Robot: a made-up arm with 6 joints. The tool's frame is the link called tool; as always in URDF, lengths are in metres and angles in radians. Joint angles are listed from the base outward.
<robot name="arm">
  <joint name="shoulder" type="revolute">
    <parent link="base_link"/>
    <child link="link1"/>
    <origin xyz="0 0 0.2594"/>
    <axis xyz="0 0 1"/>
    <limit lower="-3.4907" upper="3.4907"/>
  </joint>
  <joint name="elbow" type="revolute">
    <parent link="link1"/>
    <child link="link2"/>
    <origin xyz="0 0 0" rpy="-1.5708 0 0"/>
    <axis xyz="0 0 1"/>
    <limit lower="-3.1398" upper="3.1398"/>
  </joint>
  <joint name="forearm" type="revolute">
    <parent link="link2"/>
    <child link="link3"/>
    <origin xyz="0 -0.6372 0" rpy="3.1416 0 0"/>
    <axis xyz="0 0 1"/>
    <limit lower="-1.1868" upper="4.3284"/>
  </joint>
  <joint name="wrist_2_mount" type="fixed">
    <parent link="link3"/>
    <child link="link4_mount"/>
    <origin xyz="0 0 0"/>
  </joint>
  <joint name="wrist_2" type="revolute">
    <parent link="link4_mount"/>
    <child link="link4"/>
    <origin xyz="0 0 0" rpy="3.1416 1.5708 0"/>
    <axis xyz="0 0 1"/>
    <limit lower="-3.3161" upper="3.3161"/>
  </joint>
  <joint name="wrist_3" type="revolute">
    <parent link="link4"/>
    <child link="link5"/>
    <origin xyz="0 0 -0.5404" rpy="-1.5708 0 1.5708"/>
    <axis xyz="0 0 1"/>
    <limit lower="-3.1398" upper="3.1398"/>
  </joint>
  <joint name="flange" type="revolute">
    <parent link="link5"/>
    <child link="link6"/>
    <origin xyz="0 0 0.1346" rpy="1.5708 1.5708 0"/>
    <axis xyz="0 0 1"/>
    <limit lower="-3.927" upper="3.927"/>
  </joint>
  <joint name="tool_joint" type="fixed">
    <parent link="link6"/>
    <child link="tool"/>
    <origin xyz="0 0 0" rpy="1.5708 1.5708 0"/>
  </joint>
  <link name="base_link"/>
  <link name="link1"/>
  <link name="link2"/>
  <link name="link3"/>
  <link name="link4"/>
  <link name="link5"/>
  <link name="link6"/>
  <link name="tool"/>
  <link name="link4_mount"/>
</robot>
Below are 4 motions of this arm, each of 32 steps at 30 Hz.
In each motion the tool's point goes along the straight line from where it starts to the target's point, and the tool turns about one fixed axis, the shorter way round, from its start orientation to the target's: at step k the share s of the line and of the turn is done. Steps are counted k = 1, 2, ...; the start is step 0. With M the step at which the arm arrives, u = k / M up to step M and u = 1 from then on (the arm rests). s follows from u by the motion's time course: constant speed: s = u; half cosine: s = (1 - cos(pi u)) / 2; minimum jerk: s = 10 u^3 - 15 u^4 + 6 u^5.
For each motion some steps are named. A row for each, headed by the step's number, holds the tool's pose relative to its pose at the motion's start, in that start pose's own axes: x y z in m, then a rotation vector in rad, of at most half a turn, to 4 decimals.
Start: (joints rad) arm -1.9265 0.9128 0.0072 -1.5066 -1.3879 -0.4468
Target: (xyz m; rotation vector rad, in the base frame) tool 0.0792 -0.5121 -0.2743 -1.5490 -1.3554 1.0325
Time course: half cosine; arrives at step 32
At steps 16, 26, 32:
16: 0.1572 -0.1854 0.1435 0.3767 -0.4327 -0.8776
26: 0.2879 -0.3396 0.2629 0.6898 -0.7925 -1.6074
32: 0.3144 -0.3709 0.2871 0.7533 -0.8654 -1.7553

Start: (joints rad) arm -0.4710 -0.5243 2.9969 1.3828 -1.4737 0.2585
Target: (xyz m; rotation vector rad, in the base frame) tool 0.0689 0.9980 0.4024 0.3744 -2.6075 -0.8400
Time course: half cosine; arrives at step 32
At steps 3, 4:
3: -0.0215 0.0004 -0.0049 0.0134 -0.0090 0.0084
4: -0.0379 0.0007 -0.0087 0.0236 -0.0159 0.0148

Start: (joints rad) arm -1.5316 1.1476 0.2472 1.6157 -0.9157 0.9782
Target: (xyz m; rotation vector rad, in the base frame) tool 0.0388 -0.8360 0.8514 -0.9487 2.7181 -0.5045
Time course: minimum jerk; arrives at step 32
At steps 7, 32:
7: -0.0279 0.0202 -0.0376 0.0402 0.0269 -0.0154
32: -0.3804 0.2760 -0.5125 0.5483 0.3668 -0.2095

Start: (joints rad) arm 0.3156 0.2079 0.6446 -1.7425 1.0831 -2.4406
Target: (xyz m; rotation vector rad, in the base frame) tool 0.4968 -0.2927 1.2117 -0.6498 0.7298 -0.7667
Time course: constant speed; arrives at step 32
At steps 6, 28, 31, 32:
6: 0.0498 -0.0161 -0.0967 0.1727 0.0653 0.0661
28: 0.2323 -0.0749 -0.4511 0.8061 0.3046 0.3085
31: 0.2571 -0.0829 -0.4994 0.8924 0.3372 0.3415
32: 0.2654 -0.0856 -0.5155 0.9212 0.3481 0.3526

